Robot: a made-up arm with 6 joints.
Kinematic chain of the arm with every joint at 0, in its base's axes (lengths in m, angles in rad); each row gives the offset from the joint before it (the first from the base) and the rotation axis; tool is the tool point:
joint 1: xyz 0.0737 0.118 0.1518 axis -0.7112 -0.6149 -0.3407
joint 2: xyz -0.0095 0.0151 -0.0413 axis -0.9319 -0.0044 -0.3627
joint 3: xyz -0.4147 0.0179 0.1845 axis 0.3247 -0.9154 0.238
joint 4: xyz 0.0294 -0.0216 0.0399 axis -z
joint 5: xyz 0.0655 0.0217 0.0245 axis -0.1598 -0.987 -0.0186
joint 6: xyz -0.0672 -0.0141 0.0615 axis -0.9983 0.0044 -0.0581
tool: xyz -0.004 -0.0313 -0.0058
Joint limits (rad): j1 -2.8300..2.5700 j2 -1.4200..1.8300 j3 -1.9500..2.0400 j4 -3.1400..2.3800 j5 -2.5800..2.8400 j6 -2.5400..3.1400
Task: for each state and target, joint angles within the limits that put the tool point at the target. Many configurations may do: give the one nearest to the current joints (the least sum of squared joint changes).
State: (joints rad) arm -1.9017 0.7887 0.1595 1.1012 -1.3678 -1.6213
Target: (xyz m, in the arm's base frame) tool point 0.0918 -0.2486 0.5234
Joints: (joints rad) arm -1.5711 0.6464 0.4800 1.3222 -1.3382 -1.5370
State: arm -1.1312 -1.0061 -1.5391 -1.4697 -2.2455 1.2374
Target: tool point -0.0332 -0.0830 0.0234
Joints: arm -1.7203 -1.4091 -0.7846 -0.8286 -1.6290 1.1971
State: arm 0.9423 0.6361 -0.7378 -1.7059 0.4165 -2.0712
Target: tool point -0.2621 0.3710 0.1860
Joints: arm 0.3610 0.4977 -0.9528 -1.7462 0.1632 -2.0741
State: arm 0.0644 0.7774 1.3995 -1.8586 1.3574 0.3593
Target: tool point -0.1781 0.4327 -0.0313
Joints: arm 0.5953 0.8970 1.0757 -1.7979 1.6535 0.4879
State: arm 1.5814 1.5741 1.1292 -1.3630 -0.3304 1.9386
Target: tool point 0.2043 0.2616 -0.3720
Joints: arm 1.4873 1.3787 0.5811 -1.6072 0.3679 1.7573
